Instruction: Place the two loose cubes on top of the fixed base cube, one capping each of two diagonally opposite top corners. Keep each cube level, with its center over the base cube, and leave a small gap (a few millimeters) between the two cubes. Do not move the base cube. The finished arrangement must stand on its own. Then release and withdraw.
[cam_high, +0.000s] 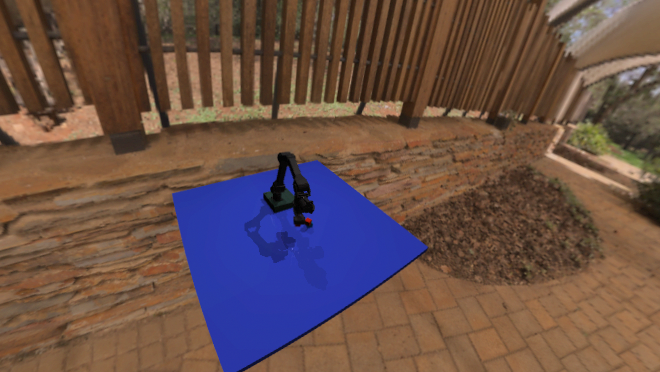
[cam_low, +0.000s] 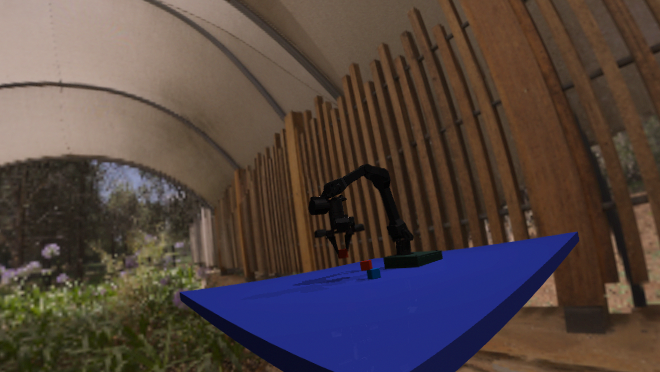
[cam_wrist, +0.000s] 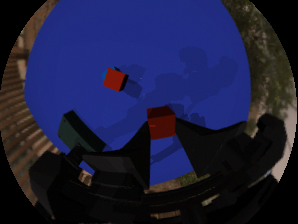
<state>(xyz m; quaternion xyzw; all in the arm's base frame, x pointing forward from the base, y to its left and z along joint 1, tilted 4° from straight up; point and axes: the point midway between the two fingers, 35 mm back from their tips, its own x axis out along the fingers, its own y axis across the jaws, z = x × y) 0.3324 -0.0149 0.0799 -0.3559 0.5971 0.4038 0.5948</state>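
The blue cube lies 110 mm to the left of my gripper tip, 90 mm below it and 40 mm behind it.
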